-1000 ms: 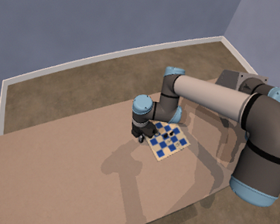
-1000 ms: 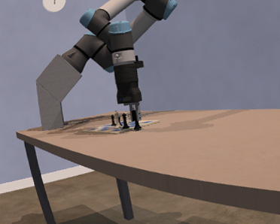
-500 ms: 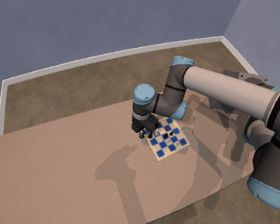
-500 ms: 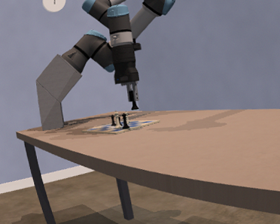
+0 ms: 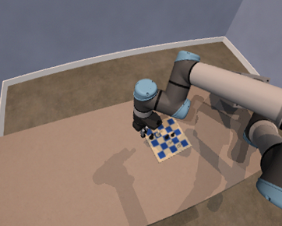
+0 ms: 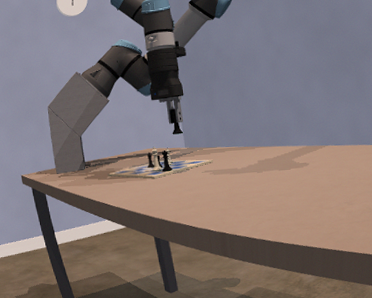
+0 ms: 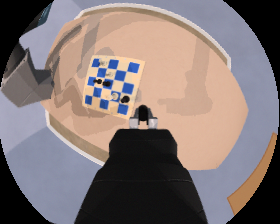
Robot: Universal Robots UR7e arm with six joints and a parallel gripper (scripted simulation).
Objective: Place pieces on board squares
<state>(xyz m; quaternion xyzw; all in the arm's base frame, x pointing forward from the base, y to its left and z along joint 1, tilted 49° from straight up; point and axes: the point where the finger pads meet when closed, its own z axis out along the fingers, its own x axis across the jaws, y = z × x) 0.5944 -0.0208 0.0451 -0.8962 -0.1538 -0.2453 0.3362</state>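
My gripper is now 11 cm above the white king, 10 cm past it and 2 cm to the left of it. Also, from my hand: black king (1 cm below); then chessboard (14 cm below, 14 cm behind, 1 cm to the left); then white bishop (20 cm behind, 12 cm below, 7 cm to the left).
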